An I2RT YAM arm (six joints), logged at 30 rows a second.
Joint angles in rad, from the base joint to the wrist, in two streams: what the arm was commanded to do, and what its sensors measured. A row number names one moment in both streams.
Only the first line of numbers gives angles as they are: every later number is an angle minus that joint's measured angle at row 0.
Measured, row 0: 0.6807 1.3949 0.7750 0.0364 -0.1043 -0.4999
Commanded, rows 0 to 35: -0.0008 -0.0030 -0.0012 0.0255 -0.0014 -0.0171; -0.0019 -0.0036 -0.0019 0.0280 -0.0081 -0.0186; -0.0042 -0.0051 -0.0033 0.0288 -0.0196 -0.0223; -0.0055 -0.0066 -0.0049 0.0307 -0.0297 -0.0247; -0.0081 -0.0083 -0.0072 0.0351 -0.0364 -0.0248; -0.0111 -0.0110 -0.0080 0.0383 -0.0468 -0.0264; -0.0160 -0.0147 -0.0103 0.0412 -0.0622 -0.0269; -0.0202 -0.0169 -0.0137 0.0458 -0.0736 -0.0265; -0.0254 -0.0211 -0.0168 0.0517 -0.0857 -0.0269; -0.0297 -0.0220 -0.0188 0.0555 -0.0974 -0.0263; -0.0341 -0.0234 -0.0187 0.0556 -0.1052 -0.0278; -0.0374 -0.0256 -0.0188 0.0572 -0.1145 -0.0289; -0.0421 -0.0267 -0.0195 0.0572 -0.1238 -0.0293; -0.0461 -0.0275 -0.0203 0.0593 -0.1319 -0.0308; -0.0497 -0.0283 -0.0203 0.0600 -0.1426 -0.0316; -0.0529 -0.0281 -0.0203 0.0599 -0.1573 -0.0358; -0.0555 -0.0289 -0.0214 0.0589 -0.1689 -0.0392; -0.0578 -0.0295 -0.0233 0.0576 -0.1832 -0.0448; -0.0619 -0.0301 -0.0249 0.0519 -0.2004 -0.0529; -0.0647 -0.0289 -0.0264 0.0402 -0.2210 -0.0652; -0.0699 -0.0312 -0.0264 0.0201 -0.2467 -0.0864; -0.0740 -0.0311 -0.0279 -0.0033 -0.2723 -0.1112; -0.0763 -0.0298 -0.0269 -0.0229 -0.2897 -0.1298; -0.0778 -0.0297 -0.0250 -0.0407 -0.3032 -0.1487; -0.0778 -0.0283 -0.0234 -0.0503 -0.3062 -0.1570; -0.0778 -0.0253 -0.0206 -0.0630 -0.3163 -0.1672; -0.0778 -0.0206 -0.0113 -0.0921 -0.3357 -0.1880; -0.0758 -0.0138 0.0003 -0.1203 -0.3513 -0.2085; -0.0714 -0.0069 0.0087 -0.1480 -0.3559 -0.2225; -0.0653 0.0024 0.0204 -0.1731 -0.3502 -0.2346; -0.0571 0.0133 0.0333 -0.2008 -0.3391 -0.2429; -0.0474 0.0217 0.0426 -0.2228 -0.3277 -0.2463; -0.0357 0.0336 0.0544 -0.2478 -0.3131 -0.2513; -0.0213 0.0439 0.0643 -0.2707 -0.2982 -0.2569; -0.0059 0.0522 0.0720 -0.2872 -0.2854 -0.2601; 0.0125 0.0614 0.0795 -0.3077 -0.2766 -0.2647
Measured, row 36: -0.0160 0.0450 0.0602 -0.2083 -0.2934 -0.2320
